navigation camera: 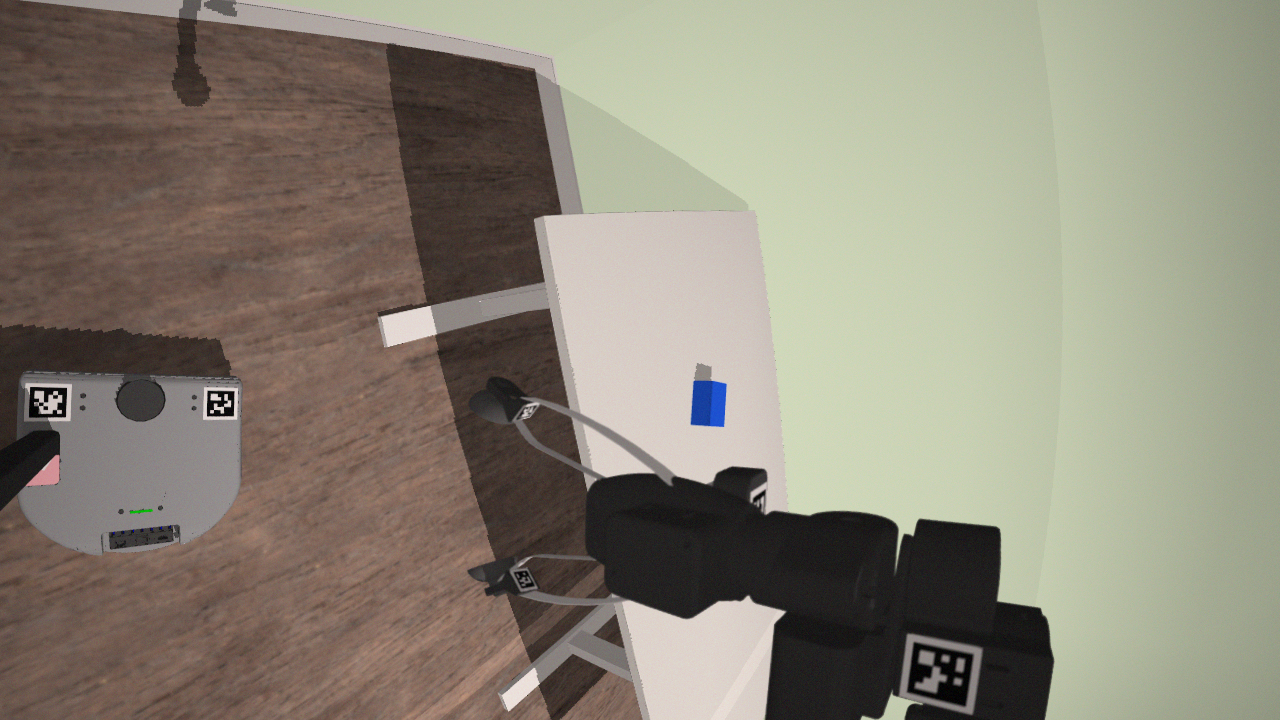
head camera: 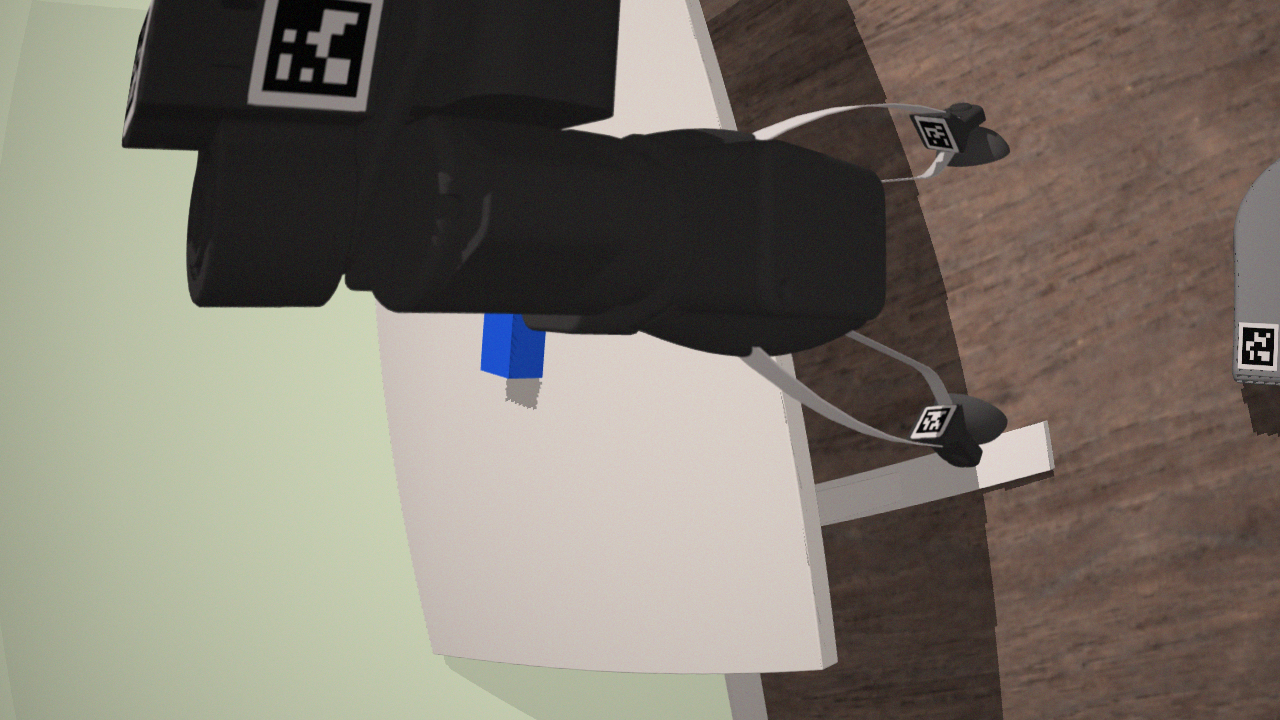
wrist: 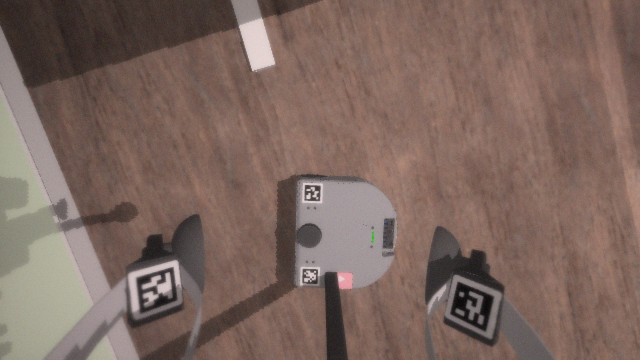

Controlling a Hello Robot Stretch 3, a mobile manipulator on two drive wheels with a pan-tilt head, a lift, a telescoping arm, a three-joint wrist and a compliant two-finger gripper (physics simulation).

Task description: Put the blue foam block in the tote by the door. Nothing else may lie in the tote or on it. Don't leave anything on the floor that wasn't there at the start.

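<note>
The blue foam block rests on the white table, towards its wall side. In the head camera view the gripper's body hides part of it; in the navigation camera view it shows beside the arm. My gripper is open, with nothing between its fingertips. It is raised above the table, and its fingers reach out past the table's front edge over the floor. The block does not show in the wrist view. The tote and the door do not show in these views.
My grey robot base stands on the wooden floor in front of the table. White table feet stick out onto the floor. A green wall rises behind the table.
</note>
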